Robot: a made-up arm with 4 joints.
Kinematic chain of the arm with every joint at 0, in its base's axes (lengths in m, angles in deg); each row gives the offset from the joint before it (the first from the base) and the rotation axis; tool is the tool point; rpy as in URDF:
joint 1: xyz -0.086 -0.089 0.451 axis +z
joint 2: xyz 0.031 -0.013 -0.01 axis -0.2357 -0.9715 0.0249
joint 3: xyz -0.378 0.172 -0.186 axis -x
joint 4: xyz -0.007 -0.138 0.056 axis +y
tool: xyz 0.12 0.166 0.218 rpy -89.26 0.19 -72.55
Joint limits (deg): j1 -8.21..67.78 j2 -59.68..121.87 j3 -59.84..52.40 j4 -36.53..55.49
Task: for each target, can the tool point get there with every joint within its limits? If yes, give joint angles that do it. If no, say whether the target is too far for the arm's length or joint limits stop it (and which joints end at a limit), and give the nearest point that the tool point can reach.
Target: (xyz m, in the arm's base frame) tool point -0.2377 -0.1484 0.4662
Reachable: yes | joints 46.67 -9.87 -34.89 26.60
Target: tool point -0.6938 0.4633 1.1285
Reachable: no: too far | nearest point -0.4078 0.2034 0.8238 | short by 0.492 m
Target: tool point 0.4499 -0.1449 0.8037
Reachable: no: joint limits stop it (at a limit: joint 1, joint 2) | nearest point -0.0519 -0.2524 0.7449 | short by 0.517 m
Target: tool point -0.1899 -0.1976 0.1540
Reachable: yes | joints 1.23 73.40 -50.13 -15.62
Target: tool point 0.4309 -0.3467 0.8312
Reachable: no: joint limits stop it (at a limit: joint 1, joint 2, joint 3) | nearest point -0.0473 -0.3186 0.7556 | short by 0.485 m
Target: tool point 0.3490 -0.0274 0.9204
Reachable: no: joint limits stop it (at a limit: joint 1, joint 2) | nearest point -0.0832 0.0556 0.7997 | short by 0.456 m
